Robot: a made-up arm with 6 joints. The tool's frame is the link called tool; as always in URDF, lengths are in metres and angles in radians. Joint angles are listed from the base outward. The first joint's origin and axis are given. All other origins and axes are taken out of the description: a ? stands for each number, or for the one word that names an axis. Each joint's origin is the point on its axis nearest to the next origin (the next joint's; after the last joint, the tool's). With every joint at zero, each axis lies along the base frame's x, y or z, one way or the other. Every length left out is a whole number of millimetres.
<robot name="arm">
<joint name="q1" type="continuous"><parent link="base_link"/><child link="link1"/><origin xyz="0 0.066 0.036"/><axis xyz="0 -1 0"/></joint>
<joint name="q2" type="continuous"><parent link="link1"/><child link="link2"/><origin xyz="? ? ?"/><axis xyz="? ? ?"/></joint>
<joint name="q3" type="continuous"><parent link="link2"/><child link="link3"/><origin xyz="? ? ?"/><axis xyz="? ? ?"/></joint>
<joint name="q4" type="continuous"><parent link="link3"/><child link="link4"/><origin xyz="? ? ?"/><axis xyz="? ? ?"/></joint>
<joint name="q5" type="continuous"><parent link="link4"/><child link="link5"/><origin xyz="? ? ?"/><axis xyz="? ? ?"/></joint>
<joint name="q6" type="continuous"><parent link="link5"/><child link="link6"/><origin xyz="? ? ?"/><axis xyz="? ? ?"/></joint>
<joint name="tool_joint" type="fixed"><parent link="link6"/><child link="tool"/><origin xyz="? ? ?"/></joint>
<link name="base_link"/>
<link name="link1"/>
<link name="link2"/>
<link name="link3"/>
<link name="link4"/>
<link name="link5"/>
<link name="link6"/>
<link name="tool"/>
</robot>
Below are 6 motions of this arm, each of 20 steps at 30 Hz.
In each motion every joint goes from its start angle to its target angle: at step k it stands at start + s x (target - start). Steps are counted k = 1, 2, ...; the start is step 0. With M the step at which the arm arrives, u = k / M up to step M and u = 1 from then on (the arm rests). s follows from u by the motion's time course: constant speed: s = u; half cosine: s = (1 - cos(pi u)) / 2; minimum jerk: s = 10 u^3 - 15 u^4 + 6 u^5.
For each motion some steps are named. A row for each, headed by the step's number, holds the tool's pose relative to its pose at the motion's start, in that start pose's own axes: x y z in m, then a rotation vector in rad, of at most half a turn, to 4 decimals.
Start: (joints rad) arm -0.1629 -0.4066 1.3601 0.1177 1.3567 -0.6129
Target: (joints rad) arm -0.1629 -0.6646 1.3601 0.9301 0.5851 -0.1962
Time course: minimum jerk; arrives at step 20
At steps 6, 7, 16, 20:
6: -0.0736 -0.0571 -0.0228 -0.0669 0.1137 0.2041
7: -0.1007 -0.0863 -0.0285 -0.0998 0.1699 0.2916
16: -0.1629 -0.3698 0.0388 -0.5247 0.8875 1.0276
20: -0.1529 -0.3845 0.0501 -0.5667 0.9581 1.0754

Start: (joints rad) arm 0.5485 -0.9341 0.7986 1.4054 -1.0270 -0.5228
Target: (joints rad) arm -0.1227 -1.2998 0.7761 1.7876 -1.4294 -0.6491
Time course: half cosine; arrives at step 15
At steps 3, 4, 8, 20:
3: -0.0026 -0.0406 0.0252 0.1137 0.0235 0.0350
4: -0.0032 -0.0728 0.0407 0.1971 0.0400 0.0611
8: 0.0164 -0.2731 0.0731 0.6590 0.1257 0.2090
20: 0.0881 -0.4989 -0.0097 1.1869 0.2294 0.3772

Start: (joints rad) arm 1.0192 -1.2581 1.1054 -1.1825 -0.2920 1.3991
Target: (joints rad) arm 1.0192 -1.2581 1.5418 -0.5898 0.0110 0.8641
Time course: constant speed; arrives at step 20
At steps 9, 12, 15, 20:
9: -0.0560 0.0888 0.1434 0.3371 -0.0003 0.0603
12: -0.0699 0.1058 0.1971 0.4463 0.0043 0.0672
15: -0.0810 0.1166 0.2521 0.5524 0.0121 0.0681
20: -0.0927 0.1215 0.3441 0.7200 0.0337 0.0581

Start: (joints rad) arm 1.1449 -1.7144 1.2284 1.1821 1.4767 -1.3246
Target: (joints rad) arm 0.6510 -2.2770 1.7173 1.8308 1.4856 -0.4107
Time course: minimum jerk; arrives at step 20
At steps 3, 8, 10, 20:
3: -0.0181 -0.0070 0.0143 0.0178 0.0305 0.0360
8: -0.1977 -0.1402 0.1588 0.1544 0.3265 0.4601
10: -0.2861 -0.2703 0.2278 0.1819 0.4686 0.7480
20: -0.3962 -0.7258 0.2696 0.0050 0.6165 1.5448

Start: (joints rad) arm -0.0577 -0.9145 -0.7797 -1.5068 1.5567 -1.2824
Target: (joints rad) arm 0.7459 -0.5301 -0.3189 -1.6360 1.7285 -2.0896
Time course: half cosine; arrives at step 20
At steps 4, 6, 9, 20:
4: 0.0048 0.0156 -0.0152 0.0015 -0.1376 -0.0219
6: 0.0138 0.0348 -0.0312 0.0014 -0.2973 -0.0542
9: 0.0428 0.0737 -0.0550 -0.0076 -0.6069 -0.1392
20: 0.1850 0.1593 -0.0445 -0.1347 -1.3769 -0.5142

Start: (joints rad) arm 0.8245 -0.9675 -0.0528 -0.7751 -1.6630 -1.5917
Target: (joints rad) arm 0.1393 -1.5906 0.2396 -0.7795 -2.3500 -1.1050
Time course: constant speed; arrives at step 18
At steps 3, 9, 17, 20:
3: -0.0907 -0.0161 -0.0123 0.0877 -0.1034 -0.0273
9: -0.2816 -0.0452 -0.1056 0.2322 -0.3198 0.0159
17: -0.4779 -0.1012 -0.3609 0.3023 -0.5906 0.2522
20: -0.4930 -0.1118 -0.3999 0.2978 -0.6203 0.2931

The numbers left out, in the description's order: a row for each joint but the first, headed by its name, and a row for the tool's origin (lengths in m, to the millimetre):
q2: xyz 0.061 0 0.113, axis 0 0 -1
q3: xyz 0.104 -0.106 0, axis 1 0 0
q4: xyz 0 -0.081 -0.259, axis 0 1 0
q5: xyz 0.131 0 0.03, axis 0 0 -1
q6: xyz -0.317 0.349 0, axis 0 1 0
tool: xyz -0.042 0 0.02

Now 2 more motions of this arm.
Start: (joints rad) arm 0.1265 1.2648 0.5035 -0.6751 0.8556 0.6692
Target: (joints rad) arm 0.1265 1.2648 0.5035 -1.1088 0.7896 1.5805
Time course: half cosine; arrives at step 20
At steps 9, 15, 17, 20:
9: -0.0241 -0.0217 0.0250 0.0680 0.2619 0.1219
15: -0.0438 -0.0465 0.0406 0.0859 0.5222 0.2672
17: -0.0473 -0.0519 0.0427 0.0826 0.5764 0.2994
20: -0.0493 -0.0550 0.0437 0.0795 0.6082 0.3186

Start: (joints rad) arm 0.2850 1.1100 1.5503 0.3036 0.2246 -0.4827
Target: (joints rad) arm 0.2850 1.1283 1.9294 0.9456 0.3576 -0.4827
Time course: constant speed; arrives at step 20
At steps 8, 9, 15, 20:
8: 0.0467 0.0387 0.0696 0.0687 0.2754 -0.0234
9: 0.0527 0.0427 0.0776 0.0767 0.3097 -0.0229
15: 0.0877 0.0638 0.1222 0.1213 0.5130 -0.0042
20: 0.1145 0.0784 0.1556 0.1533 0.6780 0.0327

